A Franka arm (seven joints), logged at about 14 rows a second.
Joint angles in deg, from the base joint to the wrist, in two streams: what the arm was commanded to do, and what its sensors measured. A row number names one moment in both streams.
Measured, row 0:
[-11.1 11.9 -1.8 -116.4 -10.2 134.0 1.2]
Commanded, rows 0 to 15:
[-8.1 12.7 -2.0 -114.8 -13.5 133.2 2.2]
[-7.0 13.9 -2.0 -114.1 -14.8 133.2 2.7]
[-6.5 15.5 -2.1 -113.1 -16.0 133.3 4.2]
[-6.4 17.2 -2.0 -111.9 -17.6 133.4 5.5]
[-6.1 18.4 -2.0 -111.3 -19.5 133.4 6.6]
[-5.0 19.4 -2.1 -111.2 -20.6 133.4 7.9]
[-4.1 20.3 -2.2 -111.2 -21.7 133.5 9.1]
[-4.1 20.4 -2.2 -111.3 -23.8 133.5 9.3]
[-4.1 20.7 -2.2 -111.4 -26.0 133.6 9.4]
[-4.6 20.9 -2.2 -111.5 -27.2 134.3 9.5]
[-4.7 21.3 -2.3 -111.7 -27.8 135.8 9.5]
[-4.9 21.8 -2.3 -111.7 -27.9 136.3 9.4]
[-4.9 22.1 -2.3 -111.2 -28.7 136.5 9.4]
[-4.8 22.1 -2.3 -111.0 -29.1 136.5 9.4]
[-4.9 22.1 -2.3 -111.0 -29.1 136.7 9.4]
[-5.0 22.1 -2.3 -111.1 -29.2 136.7 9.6]
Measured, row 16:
[-4.8 21.1 -2.2 -112.0 -27.7 135.5 8.6]
